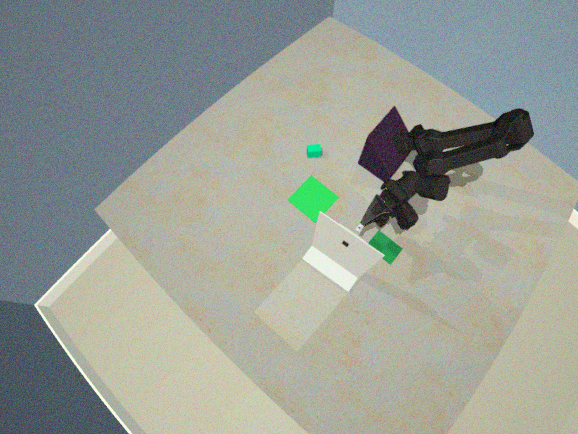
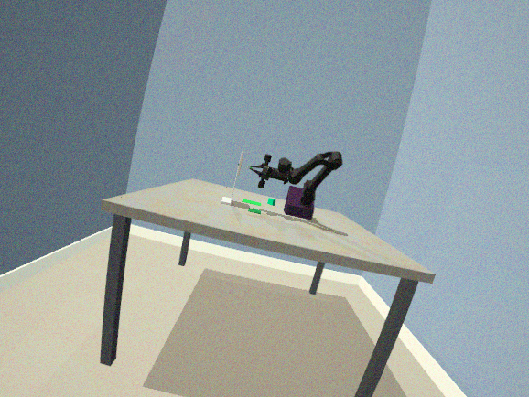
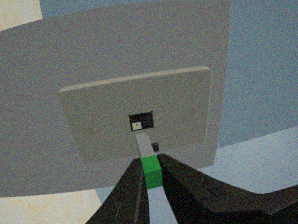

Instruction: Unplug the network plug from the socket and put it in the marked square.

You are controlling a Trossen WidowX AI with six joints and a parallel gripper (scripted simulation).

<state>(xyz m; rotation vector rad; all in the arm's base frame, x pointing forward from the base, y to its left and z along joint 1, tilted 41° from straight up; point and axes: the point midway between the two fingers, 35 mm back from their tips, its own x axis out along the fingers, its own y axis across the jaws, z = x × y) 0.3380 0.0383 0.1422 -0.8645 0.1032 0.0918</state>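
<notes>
Now: gripper tip 30 mm past the bright green marked square, 190 mm to the left of it and 220 mm above it. Also, from my gripper tip: upright white panel: 70 mm ahead, 10 mm to the left, 80 mm below; green network plug: right at my gripper tip.
</notes>
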